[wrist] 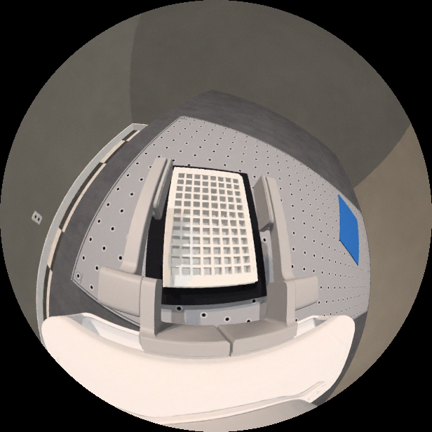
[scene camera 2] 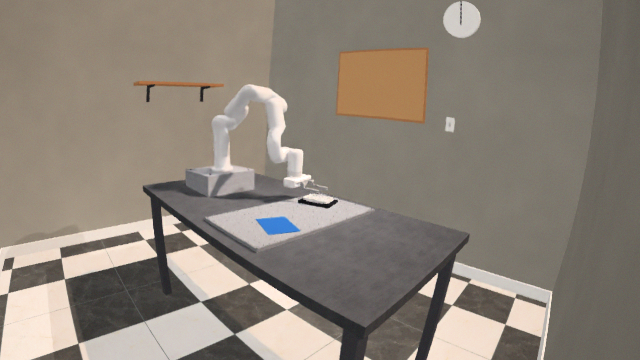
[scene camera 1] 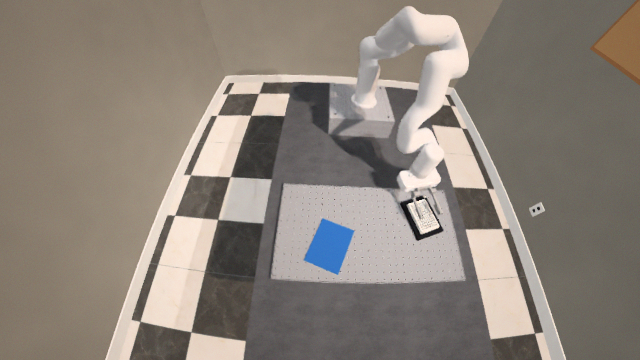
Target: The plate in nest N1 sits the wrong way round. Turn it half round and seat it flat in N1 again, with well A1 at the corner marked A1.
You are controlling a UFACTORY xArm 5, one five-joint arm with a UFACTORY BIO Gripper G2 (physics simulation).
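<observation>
The white well plate (scene camera 1: 429,225) (scene camera 2: 319,199) (wrist: 210,235) lies in the black nest (scene camera 1: 410,223) (scene camera 2: 306,203) (wrist: 215,296), on the right part of the perforated board in scene camera 1. Its grid of wells faces up. I cannot tell which corner is A1, or whether it is fully seated; the nest's corner mark is not readable. My gripper (scene camera 1: 429,215) (scene camera 2: 322,190) (wrist: 214,195) is shut to its narrow stand, with a gap between the fingers and nothing held. It hangs above the plate, with one finger toward each long side in the wrist view.
A flat blue rectangle (scene camera 1: 329,246) (scene camera 2: 278,225) (wrist: 349,230) lies on the perforated board (scene camera 1: 380,260) (scene camera 2: 240,227) (wrist: 305,225), apart from the nest. The arm's grey base block (scene camera 1: 361,126) (scene camera 2: 220,182) stands at the back of the dark table (scene camera 1: 370,320) (scene camera 2: 380,260).
</observation>
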